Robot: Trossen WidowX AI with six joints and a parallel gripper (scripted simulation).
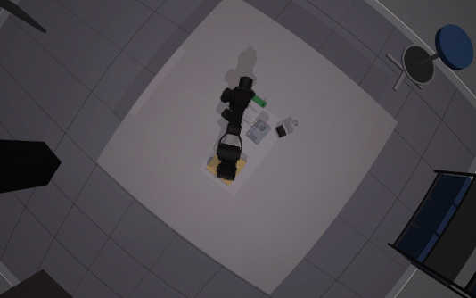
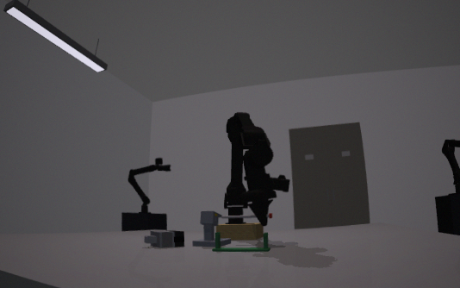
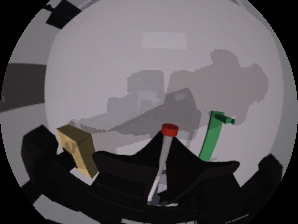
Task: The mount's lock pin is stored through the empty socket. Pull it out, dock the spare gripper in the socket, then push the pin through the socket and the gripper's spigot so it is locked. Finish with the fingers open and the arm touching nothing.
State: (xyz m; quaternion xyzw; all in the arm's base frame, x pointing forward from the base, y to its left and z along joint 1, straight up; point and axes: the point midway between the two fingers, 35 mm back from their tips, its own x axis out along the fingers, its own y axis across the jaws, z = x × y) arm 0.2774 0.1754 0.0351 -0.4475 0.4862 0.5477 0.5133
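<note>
Right now the green rack is 11 cm ahead of my gripper tip, 4 cm to the right of it and 3 cm below it. The rest, counted from my gripper tip: spare gripper: 27 cm to the right, 10 cm ahead, 4 cm below; then grey mount: 17 cm to the right, 1 cm below, 1 cm behind.
</note>
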